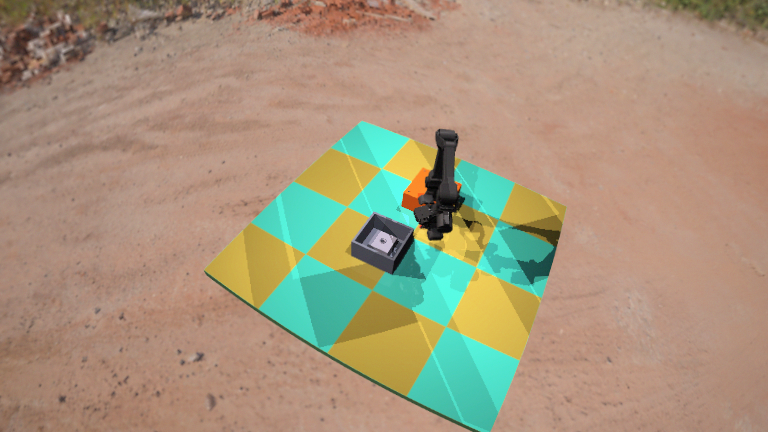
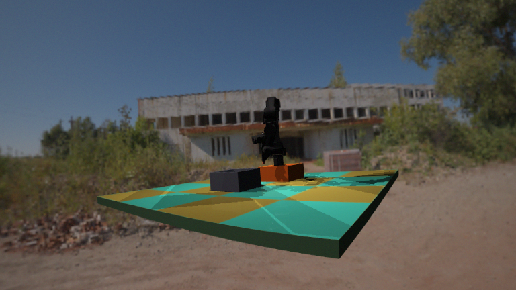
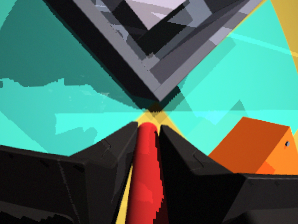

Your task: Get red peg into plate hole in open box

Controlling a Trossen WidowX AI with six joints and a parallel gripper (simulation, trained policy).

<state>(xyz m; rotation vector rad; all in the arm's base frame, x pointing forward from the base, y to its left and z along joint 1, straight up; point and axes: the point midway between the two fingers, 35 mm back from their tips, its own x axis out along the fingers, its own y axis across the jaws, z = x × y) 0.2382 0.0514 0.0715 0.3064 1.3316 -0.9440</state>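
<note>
Right now the pale plate is 120 mm to the right of my gripper tip, 90 mm below it and 90 mm ahead of it. Round my gripper tip: dark grey box (120 mm to the right, 110 mm below, 90 mm ahead); red peg (30 mm above, 20 mm to the left).
</note>
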